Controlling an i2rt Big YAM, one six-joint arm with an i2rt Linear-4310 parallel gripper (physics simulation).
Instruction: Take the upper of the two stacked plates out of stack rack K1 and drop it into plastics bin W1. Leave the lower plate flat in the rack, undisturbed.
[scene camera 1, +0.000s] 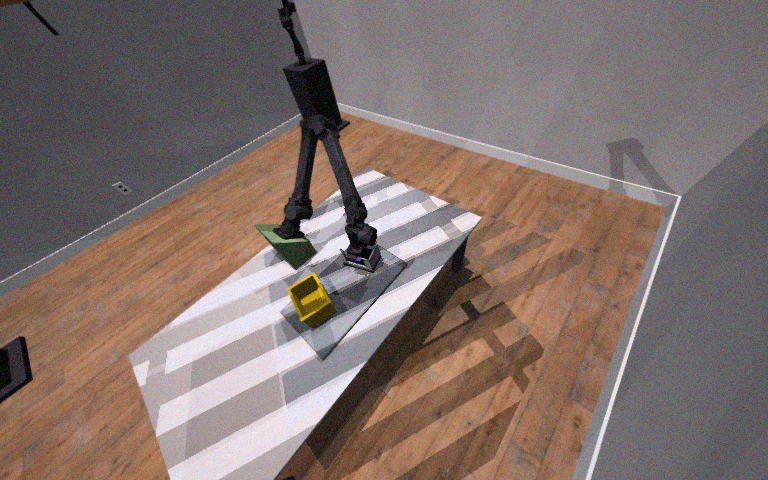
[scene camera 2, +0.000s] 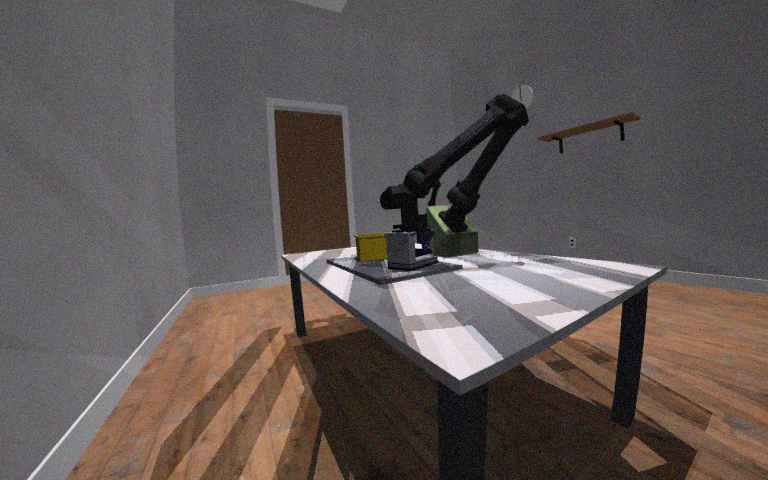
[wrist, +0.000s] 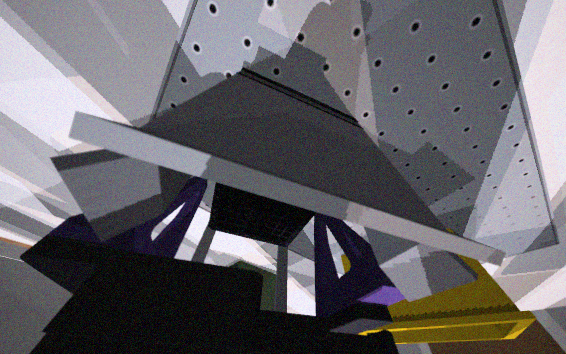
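Seen in the pictures: gripper, fingertip midpoint: (scene camera 1: 362, 255); arm's base, origin of the base link: (scene camera 1: 288, 234) (scene camera 2: 452, 222).
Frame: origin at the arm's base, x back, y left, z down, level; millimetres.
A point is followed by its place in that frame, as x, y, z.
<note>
Stack rack K1 (scene camera 1: 368, 268) @[-396, 100, 97] (scene camera 2: 400, 249) @[-395, 163, 65] (wrist: 280, 190) is a grey open box with sloping walls. Inside it, a black plate with a faint grid (wrist: 255, 220) @[-299, 125, 82] shows between the fingers in the wrist view. Both plates cannot be told apart, and neither can be made out in the scene views. My gripper (scene camera 1: 358, 258) @[-329, 135, 89] (scene camera 2: 425, 237) (wrist: 265, 193) @[-329, 135, 89] is open, pointing down at the rack, with its purple fingers spread either side of the black plate and holding nothing. Plastics bin W1 (scene camera 1: 323, 314) @[-383, -168, 89] (scene camera 2: 370, 247) @[-356, -108, 80] (wrist: 445, 300) @[-348, -106, 53] is yellow, open-topped and upright beside the rack.
Rack and bin stand on a dark perforated base board (scene camera 1: 328, 342) @[-459, -232, 131] (wrist: 420, 95) @[-453, 82, 131] on the table (scene camera 1: 226, 362) @[-163, -531, 144] (scene camera 2: 487, 316) @[-498, 569, 144]. The arm's green wedge-shaped mount (scene camera 1: 294, 251) @[-73, -43, 36] (scene camera 2: 453, 240) @[-42, 45, 76] stands near the board. Striped light and shadow cross the table.
</note>
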